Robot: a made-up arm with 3 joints. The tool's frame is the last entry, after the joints.
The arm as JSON. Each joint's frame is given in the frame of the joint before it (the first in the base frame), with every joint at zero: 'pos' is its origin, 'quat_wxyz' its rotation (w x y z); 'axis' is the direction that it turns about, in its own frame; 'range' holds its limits. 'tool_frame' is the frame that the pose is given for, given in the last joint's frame.
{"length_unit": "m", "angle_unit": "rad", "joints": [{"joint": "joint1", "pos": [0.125, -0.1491, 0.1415], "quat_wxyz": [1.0, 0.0, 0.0, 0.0], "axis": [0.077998, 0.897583, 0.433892], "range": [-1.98, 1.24]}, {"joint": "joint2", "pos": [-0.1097, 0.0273, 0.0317], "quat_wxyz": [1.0, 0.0, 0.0, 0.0], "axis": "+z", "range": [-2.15, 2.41]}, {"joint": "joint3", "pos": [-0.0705, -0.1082, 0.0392], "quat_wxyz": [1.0, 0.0, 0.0, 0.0], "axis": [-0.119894, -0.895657, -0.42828], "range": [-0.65, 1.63]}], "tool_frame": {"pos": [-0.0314, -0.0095, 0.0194], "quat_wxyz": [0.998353, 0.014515, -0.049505, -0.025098]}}
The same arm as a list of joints. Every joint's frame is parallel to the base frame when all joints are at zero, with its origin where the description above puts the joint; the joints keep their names.
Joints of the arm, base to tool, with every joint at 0 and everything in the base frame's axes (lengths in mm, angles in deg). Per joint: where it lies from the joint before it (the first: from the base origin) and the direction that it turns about. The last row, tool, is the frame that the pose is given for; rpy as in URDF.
joint1: origin 125.0 -149.1 141.5 axis 0.077998 0.897583 0.433892
joint2: origin -109.7 27.3 31.7 axis 0 0 1
joint3: origin -70.5 -108.2 39.2 axis -0.119894 -0.895657 -0.42828
tool: origin -31.4 -9.5 19.4 rpy 1.81 -5.63 -2.97
Joint limits (deg, base to tool): -113.45..71.05 -123.19..138.08 -37.24..93.39

